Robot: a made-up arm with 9 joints. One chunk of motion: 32 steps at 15 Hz.
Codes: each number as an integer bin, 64 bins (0 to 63) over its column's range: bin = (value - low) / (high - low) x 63, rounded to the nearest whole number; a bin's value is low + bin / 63 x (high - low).
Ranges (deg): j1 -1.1..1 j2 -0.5..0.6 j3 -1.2..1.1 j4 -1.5..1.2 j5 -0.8..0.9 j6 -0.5..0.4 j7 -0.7..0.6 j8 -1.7..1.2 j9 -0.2..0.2
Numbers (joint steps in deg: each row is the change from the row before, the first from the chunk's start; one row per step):
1: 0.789 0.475 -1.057 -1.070 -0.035 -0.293 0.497 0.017 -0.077
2: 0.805 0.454 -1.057 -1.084 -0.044 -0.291 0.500 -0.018 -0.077
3: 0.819 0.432 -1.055 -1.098 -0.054 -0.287 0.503 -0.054 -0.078
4: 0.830 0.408 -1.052 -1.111 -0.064 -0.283 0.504 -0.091 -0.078
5: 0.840 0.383 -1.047 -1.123 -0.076 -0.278 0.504 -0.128 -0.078
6: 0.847 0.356 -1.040 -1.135 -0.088 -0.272 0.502 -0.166 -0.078
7: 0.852 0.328 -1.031 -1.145 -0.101 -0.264 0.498 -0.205 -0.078
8: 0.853 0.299 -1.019 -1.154 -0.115 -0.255 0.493 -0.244 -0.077
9: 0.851 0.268 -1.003 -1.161 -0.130 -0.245 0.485 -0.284 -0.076
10: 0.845 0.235 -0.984 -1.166 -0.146 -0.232 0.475 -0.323 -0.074
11: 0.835 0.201 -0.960 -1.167 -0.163 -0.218 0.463 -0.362 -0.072
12: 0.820 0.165 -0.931 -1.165 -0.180 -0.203 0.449 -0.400 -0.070
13: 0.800 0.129 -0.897 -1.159 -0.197 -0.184 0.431 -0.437 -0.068
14: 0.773 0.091 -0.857 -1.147 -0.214 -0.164 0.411 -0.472 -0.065
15: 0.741 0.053 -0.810 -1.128 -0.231 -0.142 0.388 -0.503 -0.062
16: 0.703 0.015 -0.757 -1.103 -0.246 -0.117 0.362 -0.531 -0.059
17: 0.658 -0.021 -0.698 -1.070 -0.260 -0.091 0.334 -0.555 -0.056
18: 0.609 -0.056 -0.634 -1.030 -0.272 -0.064 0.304 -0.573 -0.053
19: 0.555 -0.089 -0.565 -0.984 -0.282 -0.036 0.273 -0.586 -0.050
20: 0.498 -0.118 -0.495 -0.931 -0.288 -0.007 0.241 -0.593 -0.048
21: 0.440 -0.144 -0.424 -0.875 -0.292 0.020 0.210 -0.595 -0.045
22: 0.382 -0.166 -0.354 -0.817 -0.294 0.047 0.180 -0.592 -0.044
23: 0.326 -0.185 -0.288 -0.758 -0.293 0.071 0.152 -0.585 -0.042
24: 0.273 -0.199 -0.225 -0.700 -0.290 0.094 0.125 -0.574 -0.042
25: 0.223 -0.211 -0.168 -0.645 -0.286 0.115 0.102 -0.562 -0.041
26: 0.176 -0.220 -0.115 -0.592 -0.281 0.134 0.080 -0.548 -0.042
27: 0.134 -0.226 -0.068 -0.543 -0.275 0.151 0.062 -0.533 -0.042
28: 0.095 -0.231 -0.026 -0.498 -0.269 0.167 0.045 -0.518 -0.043
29: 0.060 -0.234 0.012 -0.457 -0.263 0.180 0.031 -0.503 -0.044
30: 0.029 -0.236 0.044 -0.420 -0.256 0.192 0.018 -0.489 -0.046
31: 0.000 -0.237 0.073 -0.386 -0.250 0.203 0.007 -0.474 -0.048
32: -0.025 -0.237 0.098 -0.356 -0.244 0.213 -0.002 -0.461 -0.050
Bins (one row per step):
1: 57 56 4 10 28 14 58 37 19
2: 57 55 4 10 28 15 58 37 19
3: 58 53 4 9 28 15 58 36 19
4: 58 52 4 9 27 15 58 35 19
5: 58 51 4 9 27 16 58 34 19
6: 58 49 4 9 26 16 58 33 19
7: 59 47 5 8 26 17 58 32 19
8: 59 46 5 8 25 17 58 32 19
9: 59 44 5 8 25 18 57 31 20
10: 58 42 6 8 24 19 57 30 20
11: 58 40 7 8 24 20 56 29 20
12: 58 38 7 8 23 21 56 28 20
13: 57 36 8 8 22 22 55 27 21
14: 56 34 9 8 22 24 54 27 21
15: 55 32 11 9 21 25 53 26 22
16: 54 29 12 9 21 27 51 25 22
17: 53 27 14 10 20 29 50 25 23
18: 51 25 16 11 20 31 49 24 23
19: 50 24 17 12 19 32 47 24 24
20: 48 22 19 13 19 35 46 24 24
21: 46 20 21 15 19 36 44 24 24
22: 44 19 23 16 19 38 43 24 25
23: 43 18 25 17 19 40 41 24 25
24: 41 17 27 19 19 42 40 24 25
25: 40 17 28 20 19 43 39 25 25
26: 38 16 30 21 19 44 38 25 25
27: 37 16 31 22 19 46 37 25 25
28: 36 15 32 23 20 47 36 26 25
29: 35 15 33 24 20 48 35 26 25
30: 34 15 34 25 20 48 35 26 24
31: 33 15 35 26 20 49 34 27 24
32: 32 15 36 27 21 50 34 27 24

